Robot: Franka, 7 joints.
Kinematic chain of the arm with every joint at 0, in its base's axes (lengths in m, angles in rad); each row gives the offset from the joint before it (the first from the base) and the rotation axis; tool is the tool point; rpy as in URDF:
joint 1: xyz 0 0 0.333 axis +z
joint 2: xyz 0 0 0 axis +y
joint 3: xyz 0 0 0.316 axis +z
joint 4: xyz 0.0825 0 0 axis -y
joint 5: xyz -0.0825 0 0.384 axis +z
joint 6: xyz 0 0 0 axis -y
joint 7: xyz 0.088 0 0 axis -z
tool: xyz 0 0 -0.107 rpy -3.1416 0 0
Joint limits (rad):
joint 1: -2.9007..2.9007
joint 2: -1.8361..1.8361
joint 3: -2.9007..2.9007
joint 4: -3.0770..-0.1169
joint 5: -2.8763..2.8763
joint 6: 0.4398..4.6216
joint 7: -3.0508..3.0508
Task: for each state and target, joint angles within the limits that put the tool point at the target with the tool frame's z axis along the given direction. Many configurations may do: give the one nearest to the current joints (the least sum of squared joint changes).
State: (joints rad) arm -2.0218 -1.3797 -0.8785 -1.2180 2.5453 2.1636 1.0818
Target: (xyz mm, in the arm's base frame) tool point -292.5 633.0 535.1 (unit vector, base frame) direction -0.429 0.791 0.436
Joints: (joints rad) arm -2.0833 -1.5236 -1.2407 -1.4757 2.8086 2.6862 1.0818
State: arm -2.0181 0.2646 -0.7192 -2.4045 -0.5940 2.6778 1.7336
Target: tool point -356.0 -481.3 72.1 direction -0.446 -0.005 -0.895
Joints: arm -1.8644 0.8529 -0.4111 -1.9641 -0.6281 2.9956 1.7336
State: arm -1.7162 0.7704 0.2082 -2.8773 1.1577 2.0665 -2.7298
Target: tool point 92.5 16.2 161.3 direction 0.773 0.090 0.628
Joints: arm -1.9209 0.9356 -0.0079 -3.0770 0.7700 1.4330 -2.7298
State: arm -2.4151 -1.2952 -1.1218 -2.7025 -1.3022 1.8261 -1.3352
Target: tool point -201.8 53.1 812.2 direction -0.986 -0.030 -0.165
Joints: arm -2.1636 -1.3572 -0.3135 -2.2707 -1.1765 2.1475 -1.3352
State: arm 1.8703 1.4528 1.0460 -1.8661 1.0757 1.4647 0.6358
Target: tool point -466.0 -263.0 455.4 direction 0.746 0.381 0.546
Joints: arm 2.6245 1.4847 1.5508 -1.6424 0.8899 0.8227 0.6358
